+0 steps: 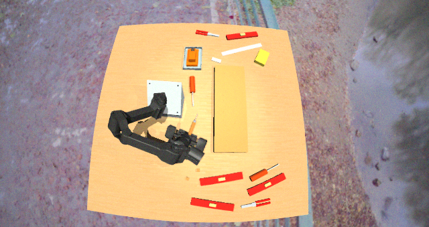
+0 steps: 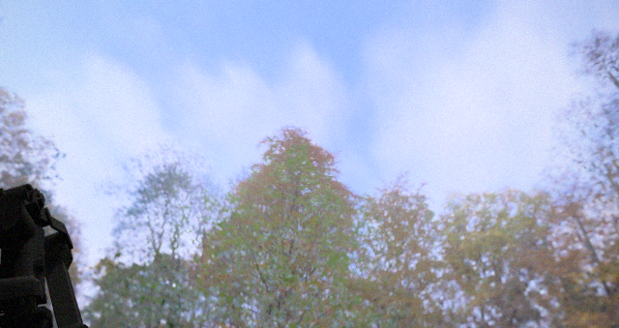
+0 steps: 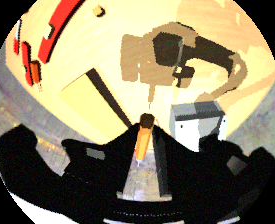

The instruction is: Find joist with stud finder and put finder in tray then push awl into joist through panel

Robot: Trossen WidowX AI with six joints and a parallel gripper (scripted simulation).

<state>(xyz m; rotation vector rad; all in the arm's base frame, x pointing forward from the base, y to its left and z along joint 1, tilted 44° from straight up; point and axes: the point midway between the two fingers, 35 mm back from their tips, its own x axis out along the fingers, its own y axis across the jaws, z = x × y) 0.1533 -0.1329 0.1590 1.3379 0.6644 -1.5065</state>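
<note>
Right now my gripper tip is 20 mm short of the awl, 50 mm to the right of it and 30 mm below it. From my gripper tip the other things lie so: orange stud finder 10 mm ahead, 530 mm to the left, 90 mm below; white cylinder 160 mm ahead, 500 mm to the left, 140 mm below; grey tray 10 mm ahead, 510 mm to the left, 130 mm below.
</note>
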